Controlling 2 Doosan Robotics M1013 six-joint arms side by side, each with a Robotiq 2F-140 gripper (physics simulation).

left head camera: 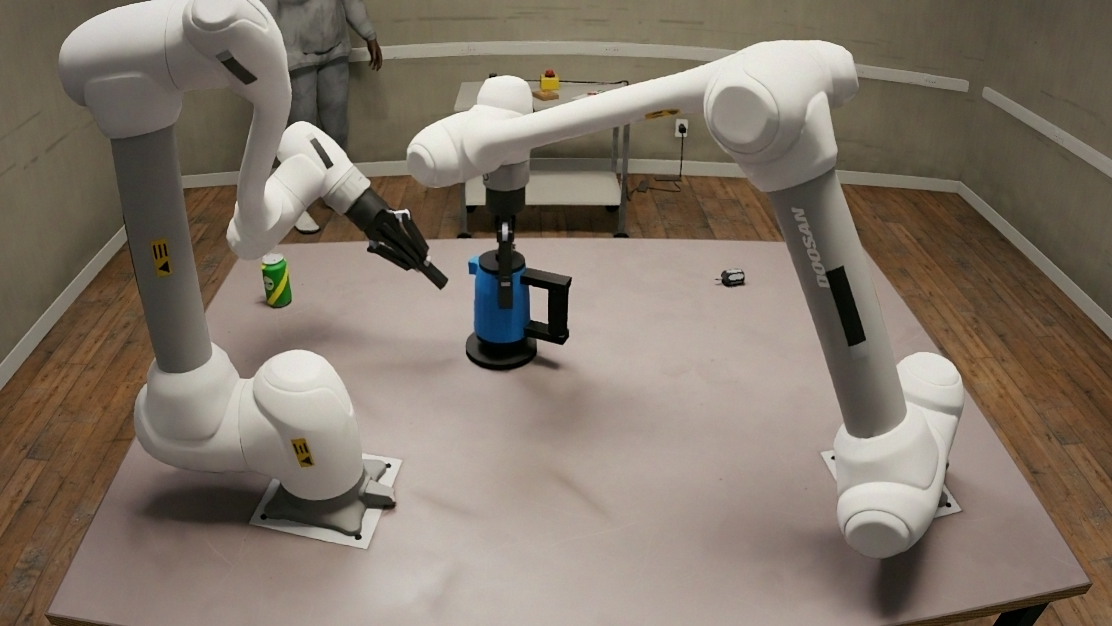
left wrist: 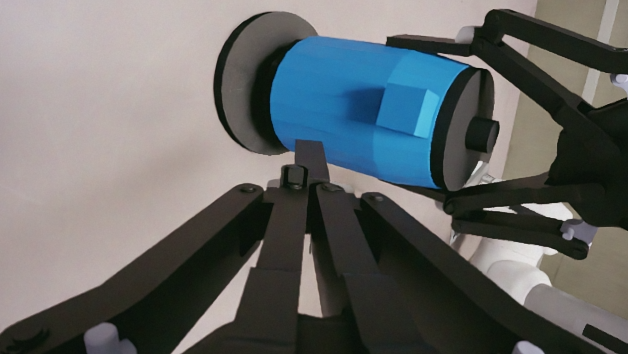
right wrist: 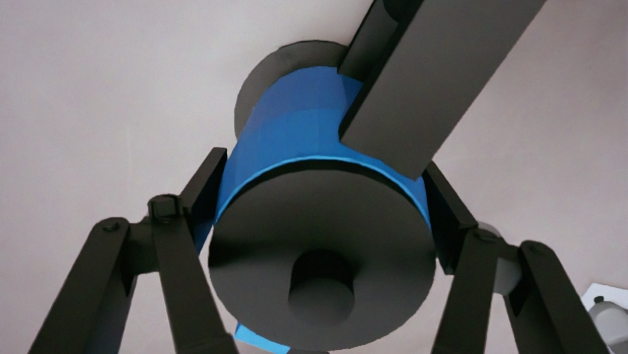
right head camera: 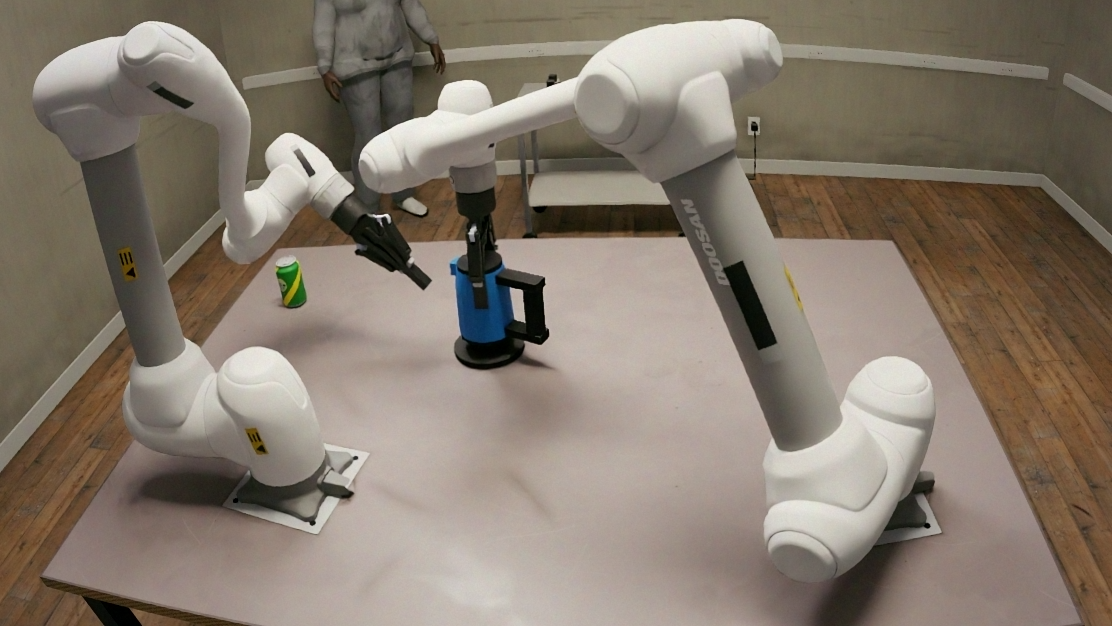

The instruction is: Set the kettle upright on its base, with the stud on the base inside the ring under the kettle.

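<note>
The blue kettle (left head camera: 488, 314) (right head camera: 496, 322) (left wrist: 340, 75) (right wrist: 300, 125), with a black lid and handle, stands upright over the round black base (left head camera: 501, 360) (right head camera: 488, 360) (left wrist: 237, 90) (right wrist: 247, 95). The ring and stud are hidden beneath it, so I cannot tell whether they are engaged. My right gripper (left head camera: 505, 293) (right head camera: 480, 295) (left wrist: 390, 110) (right wrist: 322, 175) points down and is shut on the kettle's upper body, one finger on each side. My left gripper (left head camera: 438, 278) (right head camera: 421, 279) (left wrist: 306, 161) is shut and empty, tilted down beside the kettle's spout side, a little apart from it.
A green and yellow can (left head camera: 276, 281) (right head camera: 291, 283) stands at the table's back left. A small dark object (left head camera: 732, 276) lies at the back right in the left head camera. A trolley (left head camera: 624, 155) (right head camera: 526, 178) and a person (left head camera: 320, 93) (right head camera: 377, 85) are behind the table.
</note>
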